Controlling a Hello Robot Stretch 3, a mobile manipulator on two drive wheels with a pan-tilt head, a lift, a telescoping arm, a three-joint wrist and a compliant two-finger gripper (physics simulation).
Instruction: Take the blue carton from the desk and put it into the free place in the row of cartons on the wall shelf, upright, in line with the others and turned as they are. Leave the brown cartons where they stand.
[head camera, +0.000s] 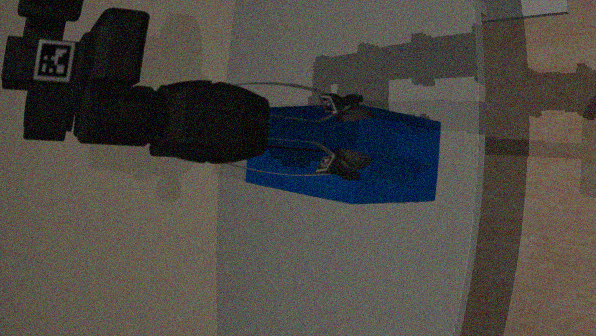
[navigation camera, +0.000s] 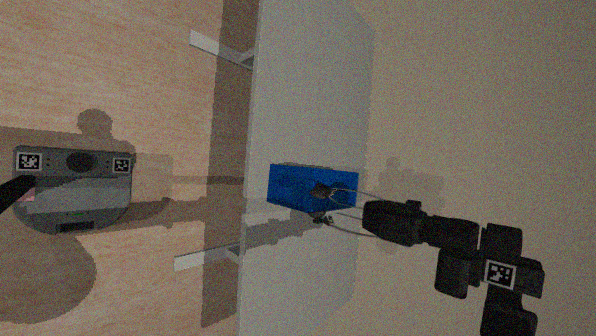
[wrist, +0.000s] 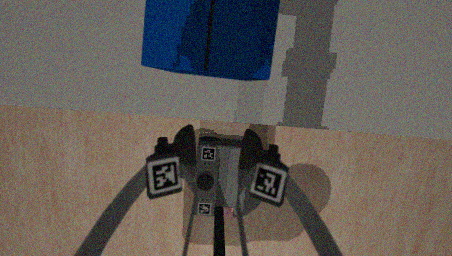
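Pixels of known places: gripper, fingertip midpoint: (head camera: 366, 138) (navigation camera: 311, 201) (wrist: 217, 146); robot's base, link origin: (navigation camera: 80, 161) (wrist: 207, 169).
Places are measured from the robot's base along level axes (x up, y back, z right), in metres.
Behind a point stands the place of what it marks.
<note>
The blue carton (head camera: 400, 172) {z 0.441, x 0.814, y -0.011 m} (navigation camera: 292, 185) {z 0.441, x 0.827, y 0.003 m} (wrist: 240, 47) {z 0.466, x 0.900, y 0.038 m} stands on the light grey desk (head camera: 345, 270) {z 0.629, x 0.720, y -0.198 m} (navigation camera: 310, 95) {z 0.612, x 0.720, y -0.319 m} (wrist: 70, 60) {z 0.451, x 0.720, y -0.234 m}. My gripper (head camera: 356, 135) {z 0.384, x 0.942, y 0.024 m} (navigation camera: 320, 204) {z 0.384, x 0.942, y 0.024 m} (wrist: 217, 146) {z 0.384, x 0.942, y 0.024 m} is open, with a gap between its fingertips. In the head view its fingers overlap the carton; in the navigation view one fingertip shows in front of the carton and the other beside its edge. In the wrist view the carton is beyond the fingertips at the top, partly cut off, with a dark seam. The exact height of the fingers over the carton is hard to tell. The wall shelf and brown cartons do not show.
The beige wall (head camera: 110, 260) {z 1.150, x 1.036, y -0.292 m} (navigation camera: 475, 100) {z 1.149, x 1.197, y -0.392 m} is behind the desk, close to my wrist and arm. My base (navigation camera: 100, 192) {z 0.066, x 0.160, y 0.110 m} (wrist: 229, 175) {z 0.039, x 0.159, y 0.100 m} stands on the wooden floor (navigation camera: 125, 60) {z 0.129, x 0.000, y -0.474 m} (wrist: 65, 185) {z -0.160, x 0.000, y -0.747 m} before the desk. Pale desk feet (navigation camera: 204, 42) (navigation camera: 189, 260) reach out over the floor. Arm shadows cross the desk.
</note>
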